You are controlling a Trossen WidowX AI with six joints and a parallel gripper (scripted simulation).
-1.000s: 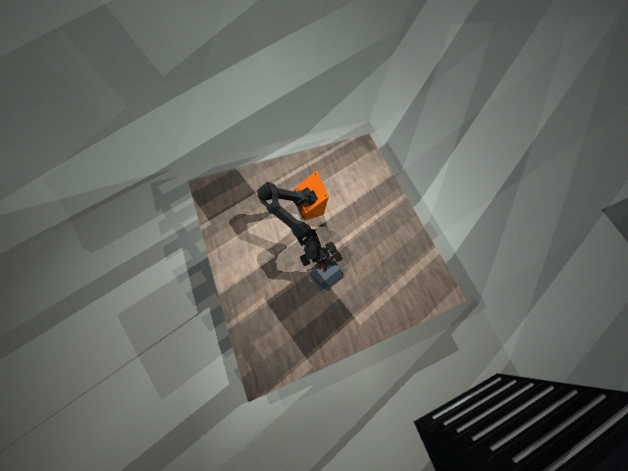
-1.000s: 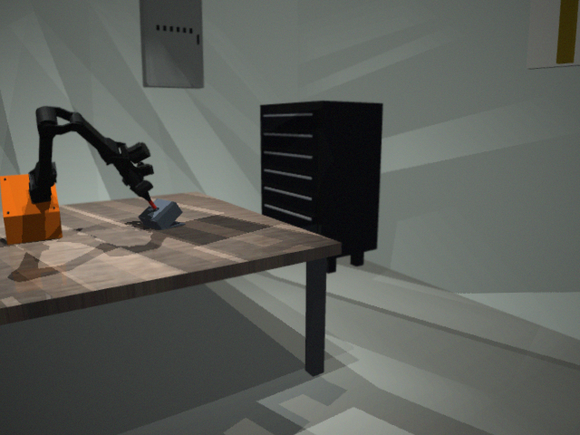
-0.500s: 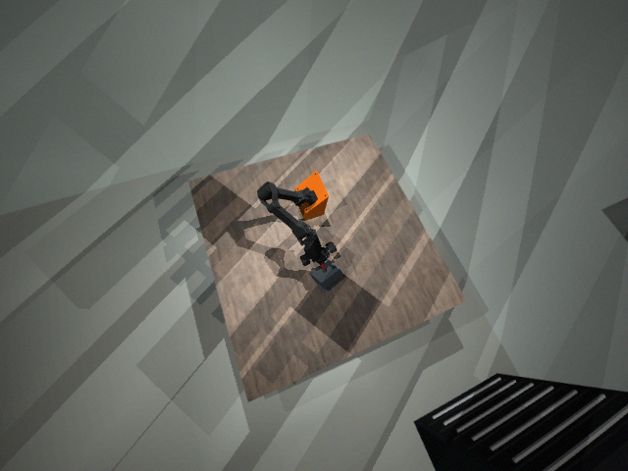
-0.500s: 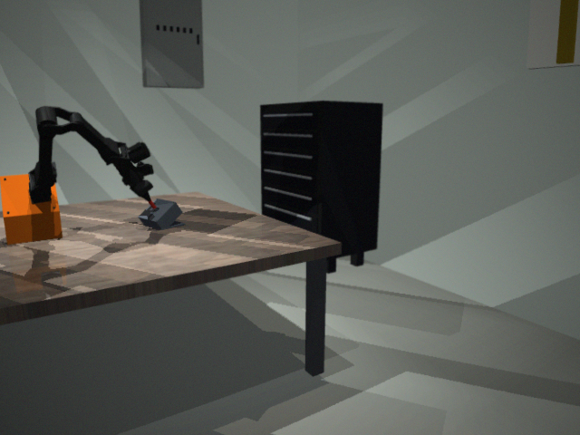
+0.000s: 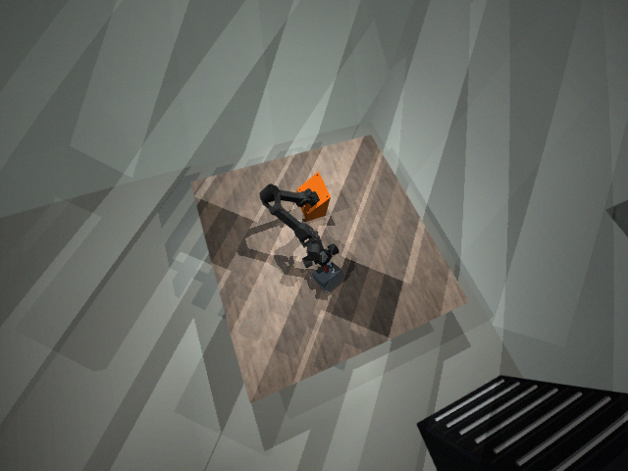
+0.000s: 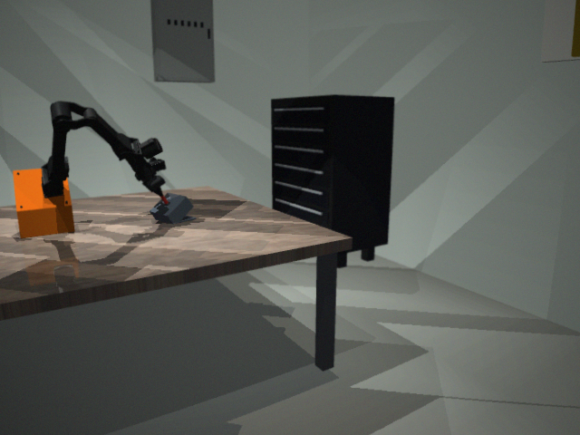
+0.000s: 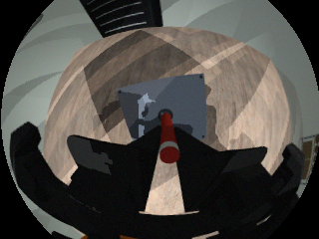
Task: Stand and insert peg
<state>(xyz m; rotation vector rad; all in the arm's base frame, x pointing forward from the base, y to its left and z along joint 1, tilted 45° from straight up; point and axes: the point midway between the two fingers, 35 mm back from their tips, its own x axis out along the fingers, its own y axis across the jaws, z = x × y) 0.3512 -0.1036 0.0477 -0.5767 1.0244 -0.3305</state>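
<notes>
My gripper tip is now 6 cm above the blue-grey sloped panel, 4 cm short of it and 1 cm to the right of it. Also, from my gripper tip: red peg: 1 cm behind, 1 cm above.
</notes>
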